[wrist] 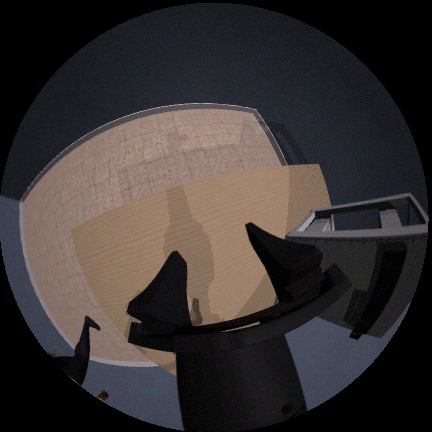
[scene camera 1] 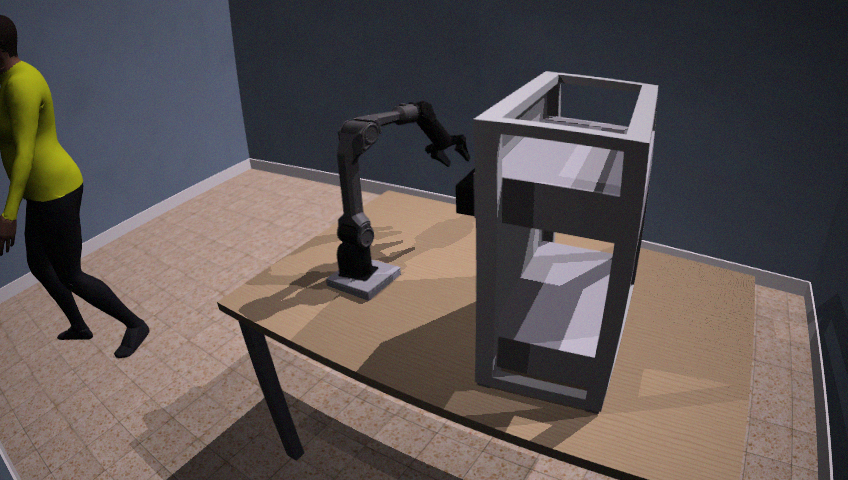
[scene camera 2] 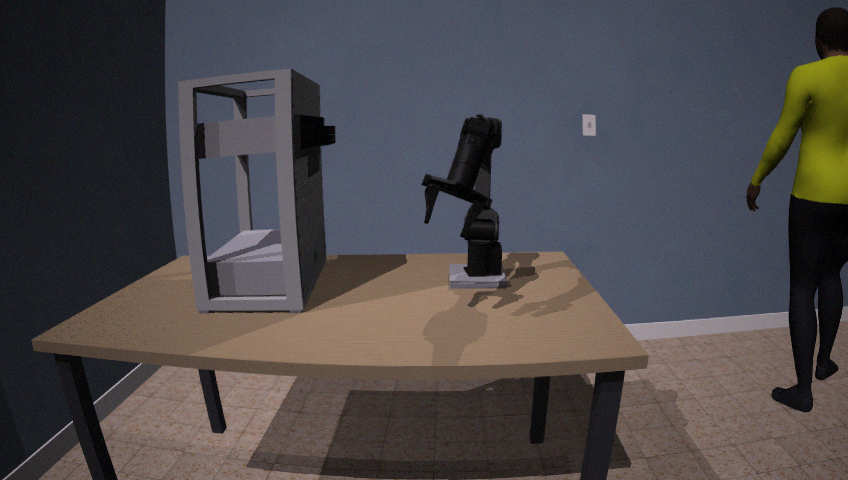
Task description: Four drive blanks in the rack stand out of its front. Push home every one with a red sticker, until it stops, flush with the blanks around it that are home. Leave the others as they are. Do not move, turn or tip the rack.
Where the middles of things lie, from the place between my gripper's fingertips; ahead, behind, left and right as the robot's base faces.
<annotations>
The grey rack [scene camera 1: 555, 311] lies 47 cm to the right of my hand, 43 cm ahead of it and 6 cm above it.
</annotations>
